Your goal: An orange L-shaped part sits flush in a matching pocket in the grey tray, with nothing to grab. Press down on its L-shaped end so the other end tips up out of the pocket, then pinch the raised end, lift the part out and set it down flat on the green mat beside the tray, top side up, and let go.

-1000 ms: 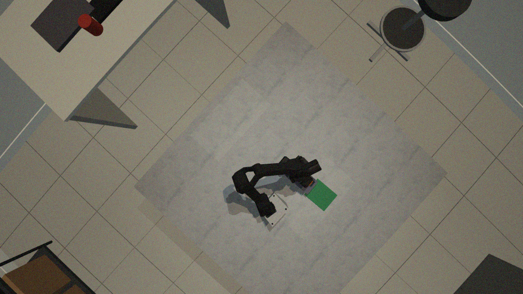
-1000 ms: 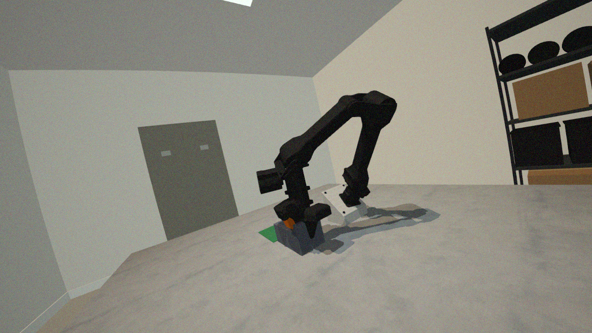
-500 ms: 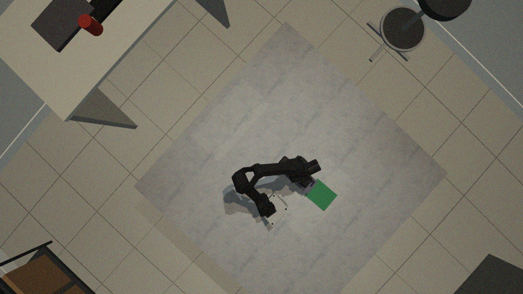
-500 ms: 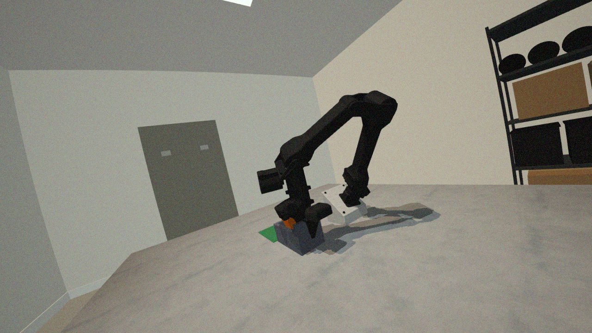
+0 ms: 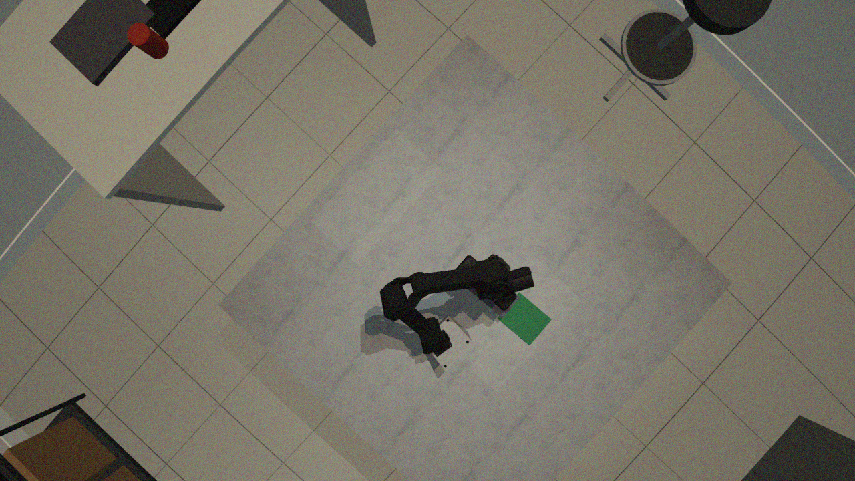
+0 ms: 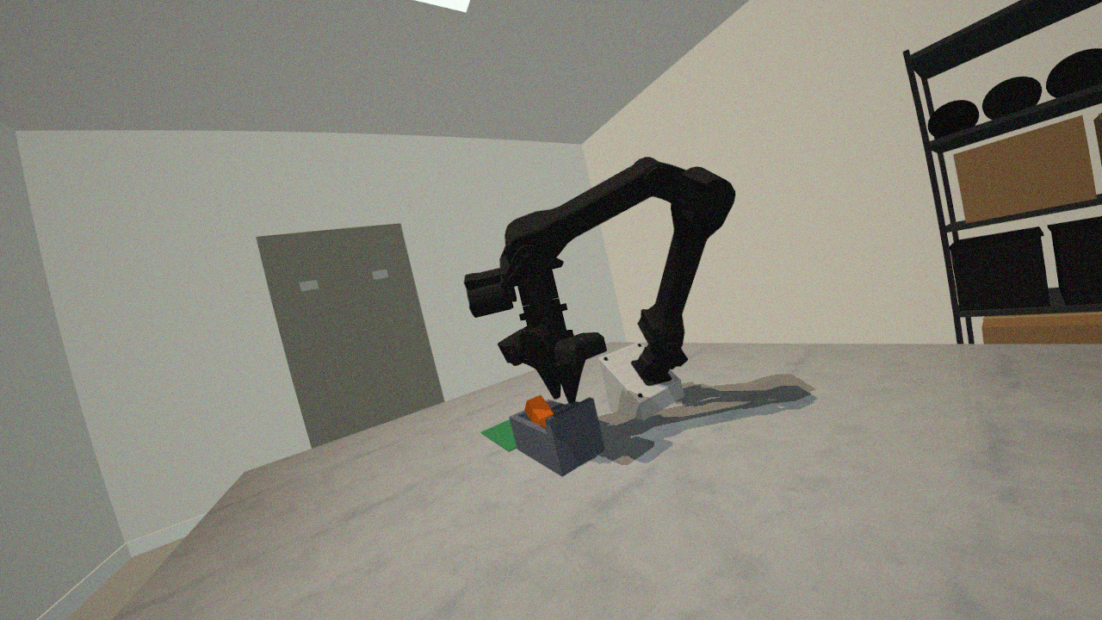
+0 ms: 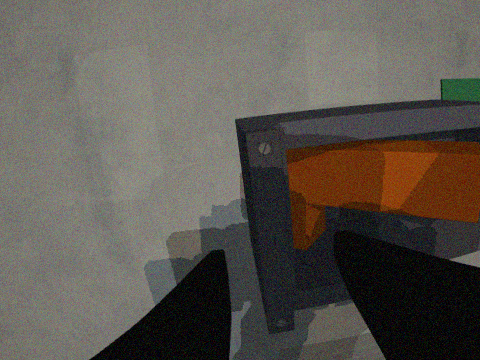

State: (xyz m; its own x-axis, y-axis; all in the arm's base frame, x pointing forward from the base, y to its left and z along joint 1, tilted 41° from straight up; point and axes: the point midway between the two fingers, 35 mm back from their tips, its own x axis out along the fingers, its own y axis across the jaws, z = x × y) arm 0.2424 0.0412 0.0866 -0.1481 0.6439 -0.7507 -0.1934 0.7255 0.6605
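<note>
My gripper tip is now 6 cm above the orange L-shaped part and 5 cm to the left of it. The rest, counted from my gripper tip: green mat: 22 cm to the right, 12 cm below, 4 cm ahead.
</note>
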